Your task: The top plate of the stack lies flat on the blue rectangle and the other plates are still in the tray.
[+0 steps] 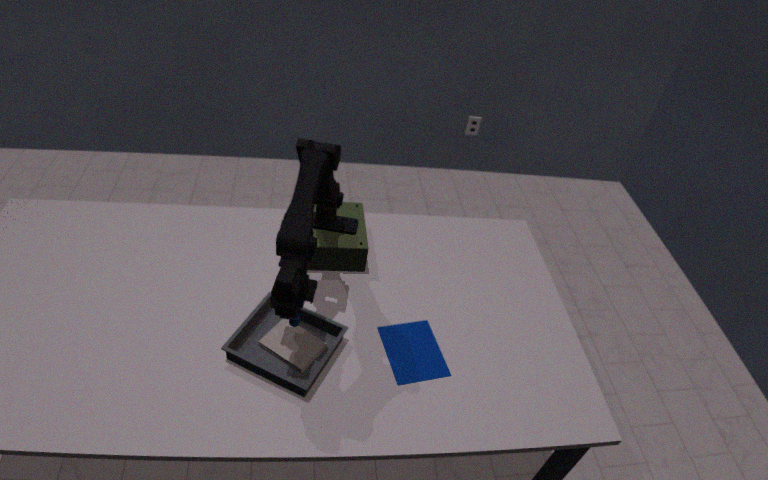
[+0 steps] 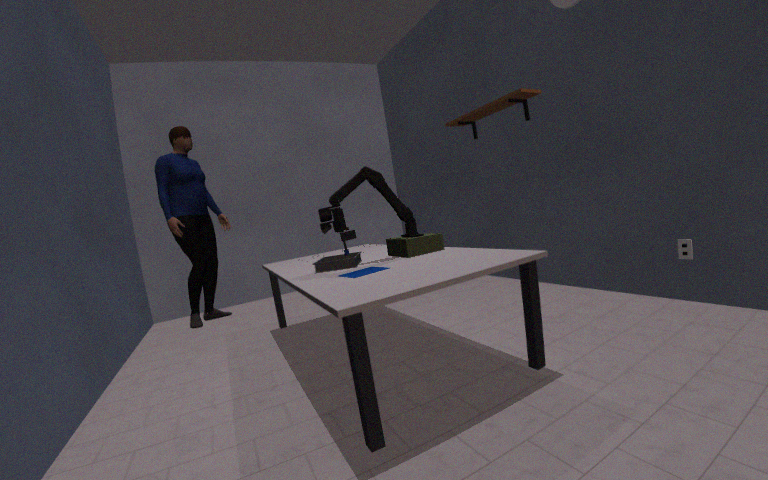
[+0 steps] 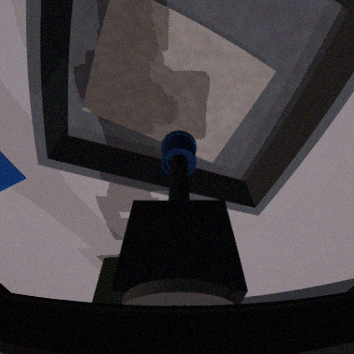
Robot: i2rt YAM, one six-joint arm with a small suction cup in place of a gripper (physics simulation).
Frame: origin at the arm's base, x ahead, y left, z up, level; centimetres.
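Where they show: hand at its tool point: point(image 1: 294, 322) point(image 2: 347, 254) point(image 3: 178, 146); arm's base at its link origin: point(image 1: 325, 223) point(image 2: 412, 236).
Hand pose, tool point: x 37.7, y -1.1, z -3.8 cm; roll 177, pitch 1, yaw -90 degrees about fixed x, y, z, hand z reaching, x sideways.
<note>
Each offset is from my tool point to the centre of the thing. "spot": to the spot under its first point. Level surfaces: height alone.
The stack of plates @(dz -4.0, dx +3.8, dy +0.4 cm) point(image 1: 277, 342) point(image 3: 235, 75) lies in the grey tray @(dz -3.1, dx +4.9, dy -1.1 cm) point(image 1: 263, 373) point(image 3: 55, 75) point(image 2: 338, 262); its pale top plate lies turned relative to the tray walls, partly in the arm's shadow. How many plates lie under it cannot be told. My gripper, a blue suction cup point(image 1: 294, 320) point(image 3: 179, 150) point(image 2: 346, 251), is open and holds nothing. It is over the tray, low, close to the stack's edge nearest the arm base; the exact gap to the plate cannot be told. The blue rectangle @(spot: dz -5.6, dx -1.2, dy +33.0 cm) point(image 1: 414, 352) point(image 2: 364, 272) lies on the table right of the tray, with no plate on it.
The arm stands on a green base block point(image 1: 339, 257) point(image 2: 416, 245) at the back of the white table @(dz -5.7 cm) point(image 1: 141, 283) point(image 2: 453, 263). The tray's raised walls surround the stack. A person point(image 2: 186, 186) in a blue top stands beyond the table. A wooden shelf point(image 2: 492, 107) hangs on the wall.
</note>
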